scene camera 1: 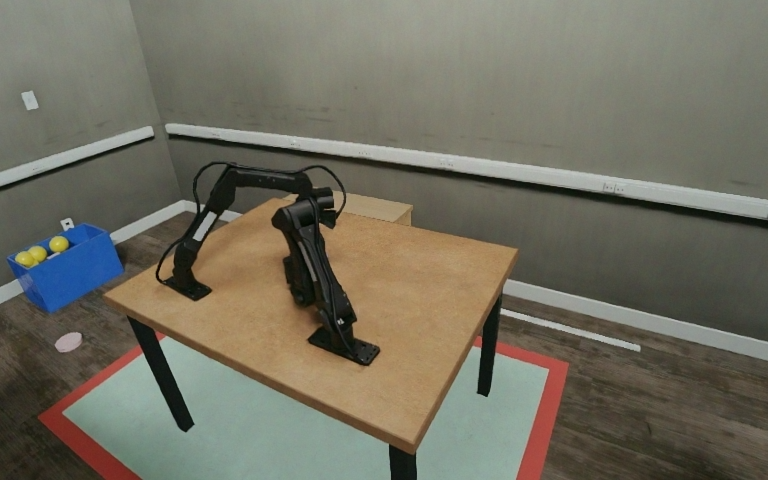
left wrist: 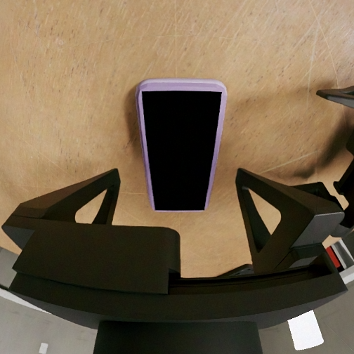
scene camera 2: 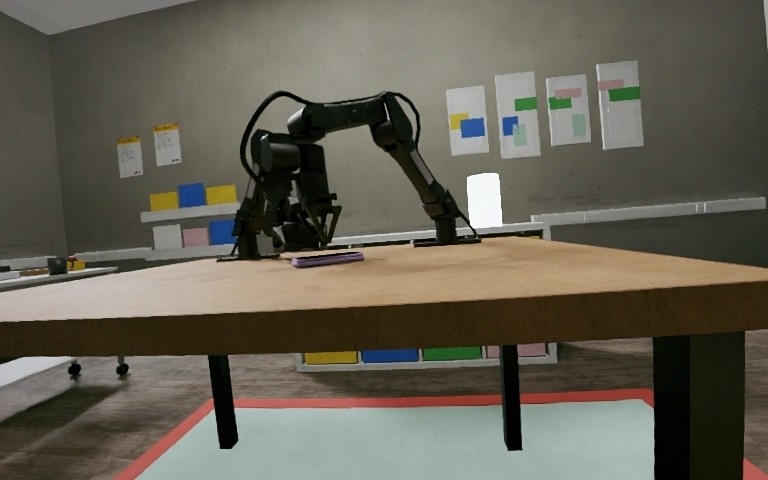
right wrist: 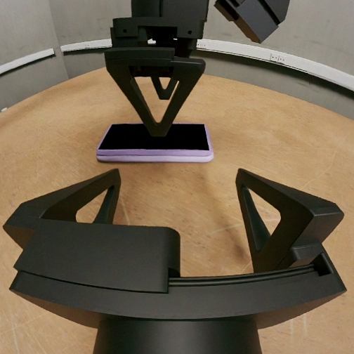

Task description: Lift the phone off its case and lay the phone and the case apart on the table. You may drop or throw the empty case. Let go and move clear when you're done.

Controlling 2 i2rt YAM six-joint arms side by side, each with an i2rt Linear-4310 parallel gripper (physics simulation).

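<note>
The phone, black screen up, sits in its purple case, flat on the table. In scene camera 1 both are hidden behind the arms. My left gripper is open and empty above the phone, its fingers to either side of the phone's long edges in the left wrist view. My right gripper is open and empty; in the right wrist view the case's long side lies beyond its fingertips. One right finger shows at the right edge of the left wrist view.
The wooden table carries both arm bases. The right arm stands close beside the left gripper, and the two arms overlap in both scene views. A light wooden box stands beyond the table's far edge. A blue bin stands on the floor.
</note>
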